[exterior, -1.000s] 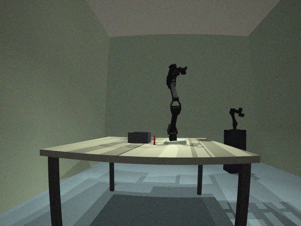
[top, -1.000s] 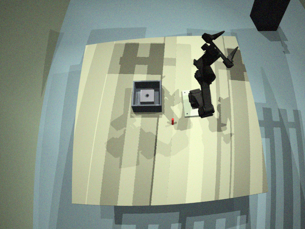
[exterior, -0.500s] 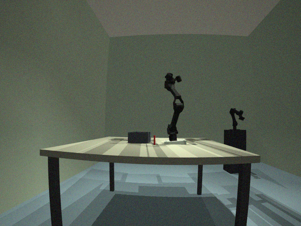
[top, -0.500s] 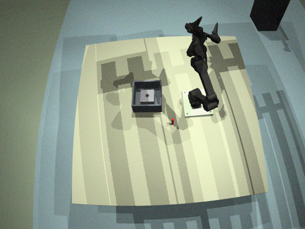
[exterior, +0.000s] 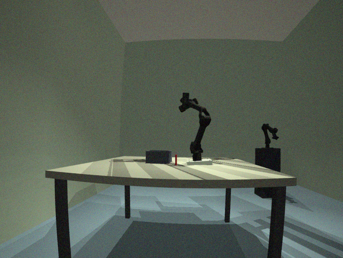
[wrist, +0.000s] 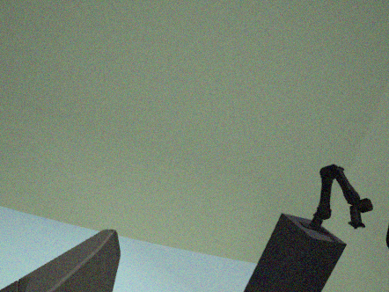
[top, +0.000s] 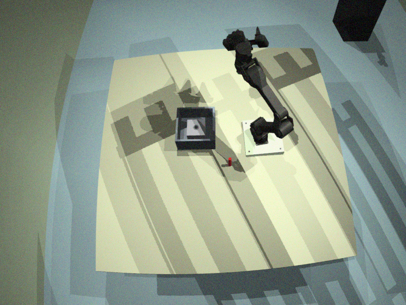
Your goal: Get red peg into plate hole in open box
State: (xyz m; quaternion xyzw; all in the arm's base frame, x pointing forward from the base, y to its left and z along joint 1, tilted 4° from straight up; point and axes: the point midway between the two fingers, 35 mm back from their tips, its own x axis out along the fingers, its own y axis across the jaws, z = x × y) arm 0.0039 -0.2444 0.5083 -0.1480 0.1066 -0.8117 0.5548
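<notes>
The red peg lies 150 mm ahead of my gripper tip, 390 mm to the left of it and 490 mm below it. The rest, counted from my gripper tip: grey plate 290 mm ahead, 190 mm to the left, 490 mm below; then dark grey box 290 mm ahead, 190 mm to the left, 510 mm below.
</notes>
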